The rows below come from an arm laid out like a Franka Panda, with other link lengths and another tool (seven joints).
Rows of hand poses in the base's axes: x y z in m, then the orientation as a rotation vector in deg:
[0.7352, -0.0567, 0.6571, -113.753, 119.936, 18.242]
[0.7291, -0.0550, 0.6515, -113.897, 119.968, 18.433]
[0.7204, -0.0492, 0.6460, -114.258, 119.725, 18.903]
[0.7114, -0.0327, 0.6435, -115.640, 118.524, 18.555]
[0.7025, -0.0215, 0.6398, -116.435, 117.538, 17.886]
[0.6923, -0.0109, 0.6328, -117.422, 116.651, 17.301]
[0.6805, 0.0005, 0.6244, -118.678, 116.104, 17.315]
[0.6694, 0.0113, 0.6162, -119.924, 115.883, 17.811]
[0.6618, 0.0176, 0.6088, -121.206, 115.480, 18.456]
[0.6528, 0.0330, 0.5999, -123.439, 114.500, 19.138]
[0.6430, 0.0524, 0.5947, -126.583, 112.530, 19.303]
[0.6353, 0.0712, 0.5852, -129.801, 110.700, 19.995]
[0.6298, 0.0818, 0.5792, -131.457, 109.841, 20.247]
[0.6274, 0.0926, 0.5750, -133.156, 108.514, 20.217]
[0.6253, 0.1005, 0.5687, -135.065, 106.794, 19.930]
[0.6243, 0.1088, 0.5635, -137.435, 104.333, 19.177]
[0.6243, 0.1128, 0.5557, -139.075, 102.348, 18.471]
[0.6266, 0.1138, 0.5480, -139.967, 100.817, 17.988]
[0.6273, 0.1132, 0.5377, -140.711, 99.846, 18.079]
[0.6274, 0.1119, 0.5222, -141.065, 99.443, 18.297]
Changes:
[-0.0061, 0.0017, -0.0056, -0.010, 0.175, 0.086]
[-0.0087, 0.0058, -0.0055, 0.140, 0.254, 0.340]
[-0.0090, 0.0165, -0.0025, -0.223, -0.327, 1.211]
[-0.0089, 0.0112, -0.0037, -0.173, -0.597, 0.773]
[-0.0102, 0.0106, -0.0070, -0.301, -0.417, 0.848]
[-0.0118, 0.0114, -0.0084, -0.386, 0.202, 0.907]
[-0.0111, 0.0108, -0.0082, -0.364, 0.639, 0.805]
[-0.0076, 0.0063, -0.0074, -0.236, 0.646, 0.907]
[-0.0090, 0.0154, -0.0089, -0.454, 0.754, 1.649]
[-0.0098, 0.0194, -0.0052, -0.665, 0.366, 2.492]
[-0.0077, 0.0188, -0.0095, -0.647, 0.807, 2.487]
[-0.0055, 0.0106, -0.0060, -0.435, 0.409, 1.228]
[-0.0024, 0.0108, -0.0042, -0.318, 0.076, 1.431]
[-0.0021, 0.0079, -0.0063, -0.341, -0.136, 1.692]
[-0.0010, 0.0083, -0.0052, -0.419, -0.494, 2.224]
[0.0000, 0.0040, -0.0078, -0.232, -0.532, 1.661]
[0.0023, 0.0010, -0.0077, 0.065, -0.504, 1.113]
[0.0007, -0.0006, -0.0103, 0.034, -0.011, 0.809]
[0.0001, -0.0013, -0.0155, 0.035, 0.121, 0.365]

